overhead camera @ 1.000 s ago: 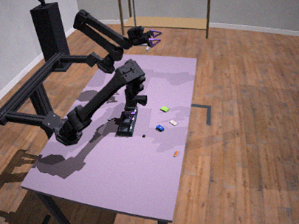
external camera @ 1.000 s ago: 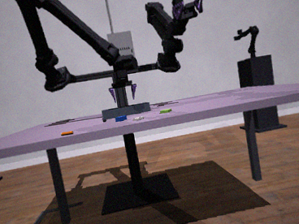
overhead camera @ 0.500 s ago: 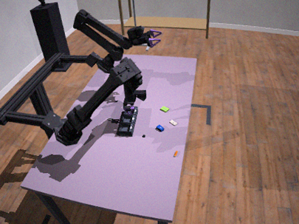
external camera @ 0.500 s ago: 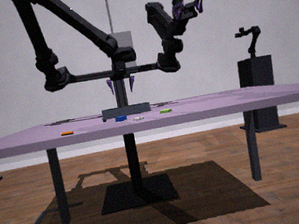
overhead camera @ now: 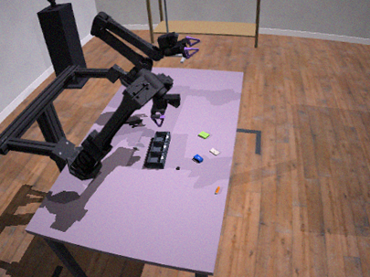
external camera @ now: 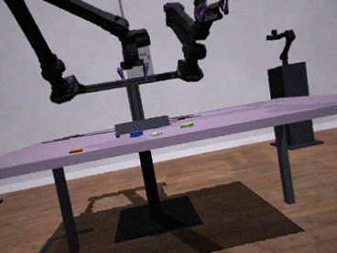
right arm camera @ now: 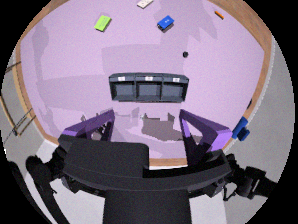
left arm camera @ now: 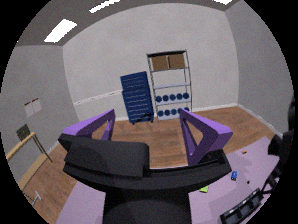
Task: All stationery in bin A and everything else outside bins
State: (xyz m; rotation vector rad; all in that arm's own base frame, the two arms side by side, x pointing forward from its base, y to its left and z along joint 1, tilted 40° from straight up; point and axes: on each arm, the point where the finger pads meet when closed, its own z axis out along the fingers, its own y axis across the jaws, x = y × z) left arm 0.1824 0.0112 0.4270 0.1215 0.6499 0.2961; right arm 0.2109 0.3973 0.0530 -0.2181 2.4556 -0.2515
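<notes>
Right now the green item is 200 mm ahead of my right hand, 160 mm to the left of it and 220 mm below it. Round my right hand: dark bin 30 mm behind, 10 mm to the right, 200 mm below; then black item 90 mm ahead, 120 mm to the right, 220 mm below; then blue item 180 mm ahead, 40 mm to the right, 220 mm below.
</notes>
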